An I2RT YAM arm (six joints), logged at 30 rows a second.
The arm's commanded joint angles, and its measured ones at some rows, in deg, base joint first. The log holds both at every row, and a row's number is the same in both.
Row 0, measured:
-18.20, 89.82, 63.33, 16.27, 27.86, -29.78
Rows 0 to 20, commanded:
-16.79, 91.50, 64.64, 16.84, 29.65, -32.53
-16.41, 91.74, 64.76, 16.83, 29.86, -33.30
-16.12, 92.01, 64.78, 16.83, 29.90, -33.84
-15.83, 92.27, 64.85, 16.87, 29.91, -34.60
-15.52, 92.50, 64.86, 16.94, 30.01, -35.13
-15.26, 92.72, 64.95, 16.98, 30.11, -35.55
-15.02, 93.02, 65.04, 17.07, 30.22, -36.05
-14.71, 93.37, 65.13, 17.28, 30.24, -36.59
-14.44, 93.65, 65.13, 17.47, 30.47, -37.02
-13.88, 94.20, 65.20, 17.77, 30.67, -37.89
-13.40, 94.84, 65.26, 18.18, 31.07, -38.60
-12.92, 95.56, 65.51, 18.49, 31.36, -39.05
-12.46, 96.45, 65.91, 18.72, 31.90, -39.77
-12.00, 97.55, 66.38, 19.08, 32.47, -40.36
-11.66, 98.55, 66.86, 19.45, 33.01, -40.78
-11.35, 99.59, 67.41, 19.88, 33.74, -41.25
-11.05, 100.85, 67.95, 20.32, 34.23, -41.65
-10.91, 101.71, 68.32, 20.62, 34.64, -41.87
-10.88, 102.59, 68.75, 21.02, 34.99, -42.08
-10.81, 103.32, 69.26, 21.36, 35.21, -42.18
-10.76, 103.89, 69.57, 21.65, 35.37, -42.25
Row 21, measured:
-10.48, 102.76, 68.27, 18.72, 32.84, -41.04
